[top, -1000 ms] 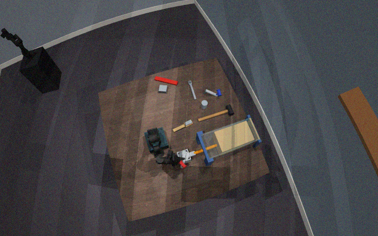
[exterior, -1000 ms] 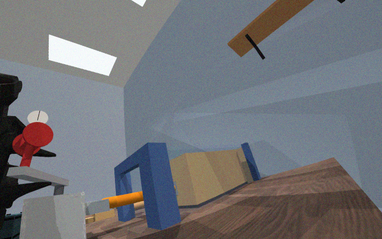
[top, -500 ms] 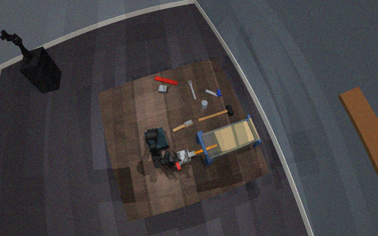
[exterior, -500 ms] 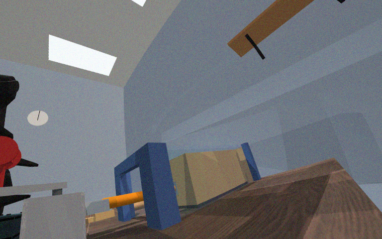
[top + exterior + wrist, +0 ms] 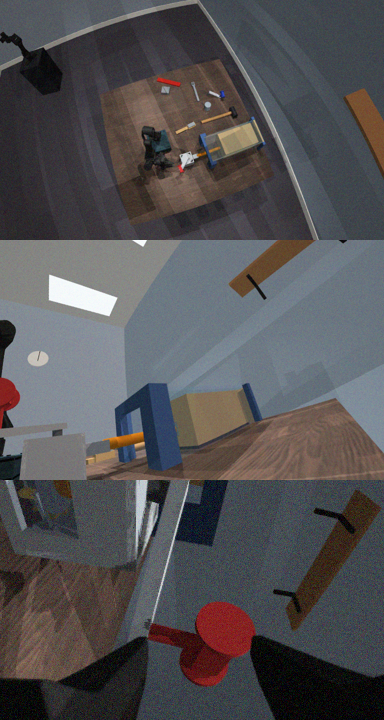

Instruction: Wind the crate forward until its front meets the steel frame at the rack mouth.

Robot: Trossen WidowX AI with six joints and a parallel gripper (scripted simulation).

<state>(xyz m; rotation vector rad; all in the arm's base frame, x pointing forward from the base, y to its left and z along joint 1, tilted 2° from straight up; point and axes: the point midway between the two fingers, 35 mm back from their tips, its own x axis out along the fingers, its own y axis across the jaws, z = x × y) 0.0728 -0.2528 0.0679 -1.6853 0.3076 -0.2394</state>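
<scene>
Right now the red-knobbed winch handle is 7 cm ahead of my gripper tip, 2 cm below it and 1 cm to the right of it. Also, from my gripper tip: blue steel frame: 27 cm ahead, 7 cm to the left, 3 cm below; red knob: 4 cm to the right, 4 cm ahead; grey winch: 10 cm below, 9 cm ahead, 3 cm to the left.
</scene>
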